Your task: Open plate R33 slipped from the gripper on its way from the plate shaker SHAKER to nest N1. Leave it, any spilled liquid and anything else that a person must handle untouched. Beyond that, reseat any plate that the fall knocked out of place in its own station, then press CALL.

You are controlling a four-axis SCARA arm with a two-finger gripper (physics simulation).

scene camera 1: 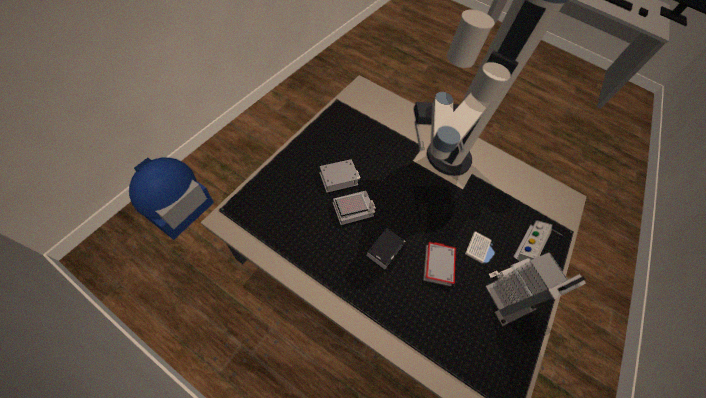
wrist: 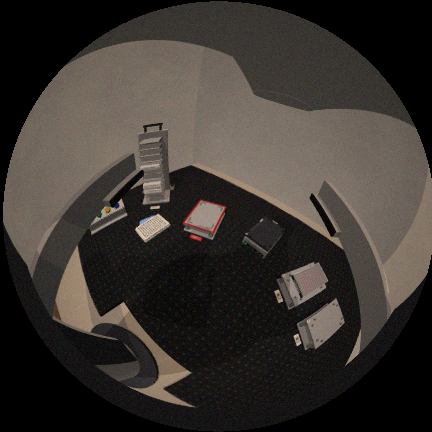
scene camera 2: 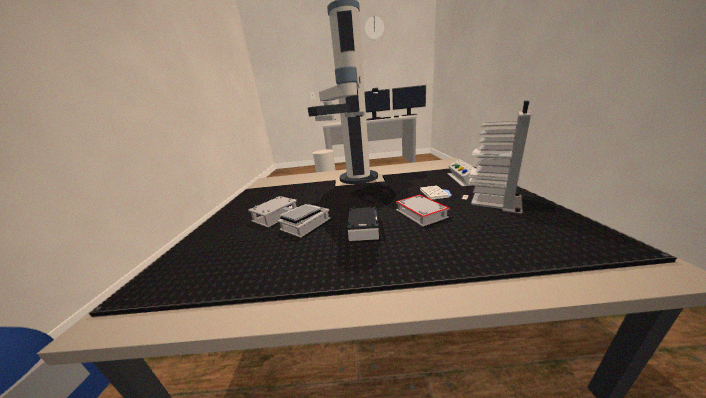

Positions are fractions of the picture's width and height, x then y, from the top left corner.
My gripper (wrist: 0.53, 0.39) carries nothing. Further things: a black shaker (wrist: 0.60, 0.55).
